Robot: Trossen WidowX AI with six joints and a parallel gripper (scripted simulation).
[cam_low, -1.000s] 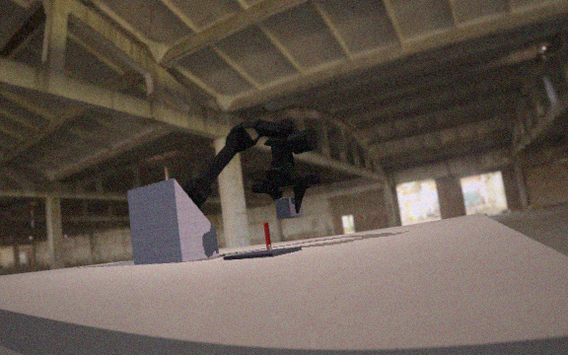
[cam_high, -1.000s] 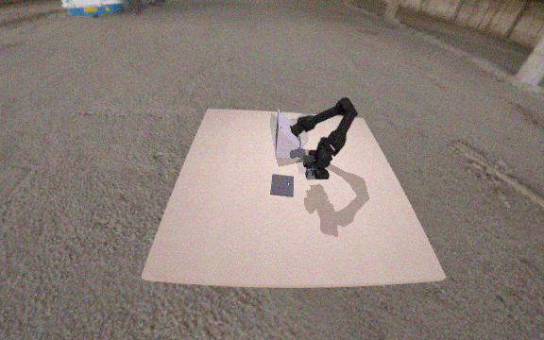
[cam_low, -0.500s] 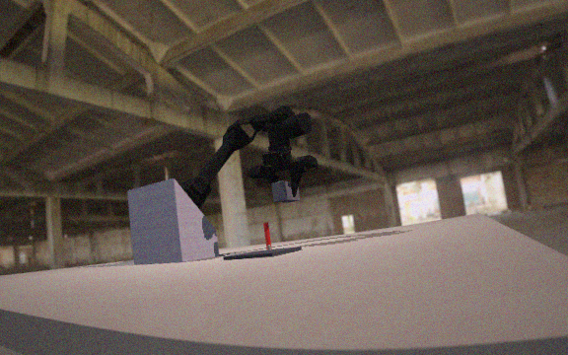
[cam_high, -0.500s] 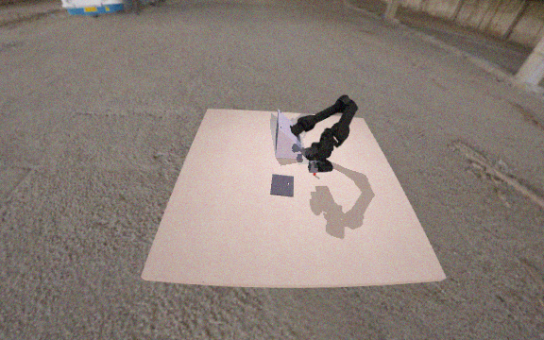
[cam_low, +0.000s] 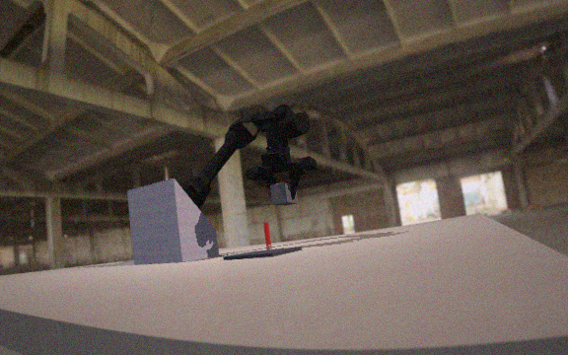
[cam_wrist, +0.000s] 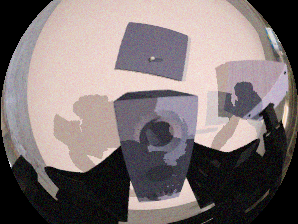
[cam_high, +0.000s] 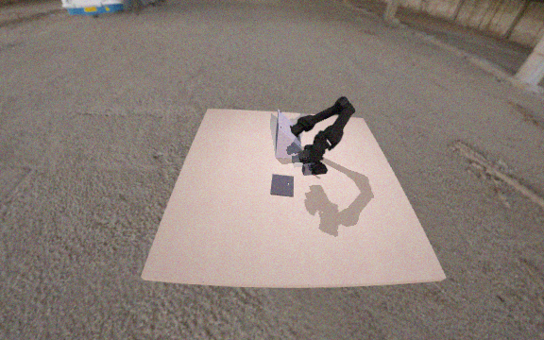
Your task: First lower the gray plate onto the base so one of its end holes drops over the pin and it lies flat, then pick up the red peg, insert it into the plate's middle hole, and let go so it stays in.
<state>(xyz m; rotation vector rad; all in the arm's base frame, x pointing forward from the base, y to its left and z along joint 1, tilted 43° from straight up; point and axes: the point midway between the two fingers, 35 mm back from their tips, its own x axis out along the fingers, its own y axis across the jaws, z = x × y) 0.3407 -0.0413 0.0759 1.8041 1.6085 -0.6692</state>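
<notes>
My gripper tip is 12 cm to the left of the dark flat base, 12 cm above it and 2 cm past it. Also, from my gripper tip: gray plate (3 cm above); red peg (9 cm below, 9 cm behind, 7 cm to the left).
</notes>
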